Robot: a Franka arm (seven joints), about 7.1 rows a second.
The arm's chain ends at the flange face. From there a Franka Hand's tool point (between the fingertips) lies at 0.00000 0.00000 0.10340 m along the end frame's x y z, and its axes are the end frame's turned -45 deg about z.
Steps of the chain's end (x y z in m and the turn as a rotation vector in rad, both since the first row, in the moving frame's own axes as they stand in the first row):
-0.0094, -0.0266, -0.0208, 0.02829, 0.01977, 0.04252
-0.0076, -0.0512, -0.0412, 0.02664, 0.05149, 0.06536
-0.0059, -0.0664, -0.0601, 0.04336, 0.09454, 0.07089
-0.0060, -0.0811, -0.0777, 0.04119, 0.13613, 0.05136
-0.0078, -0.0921, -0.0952, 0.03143, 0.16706, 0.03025
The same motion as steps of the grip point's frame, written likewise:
0.0157, -0.0260, -0.0209, 0.00602, 0.03398, 0.04252
0.0365, -0.0396, -0.0414, -0.01757, 0.05525, 0.06536
0.0527, -0.0470, -0.0607, -0.03619, 0.09751, 0.07089
0.0658, -0.0543, -0.0787, -0.06713, 0.12538, 0.05136
0.0739, -0.0606, -0.0967, -0.09590, 0.14035, 0.03025

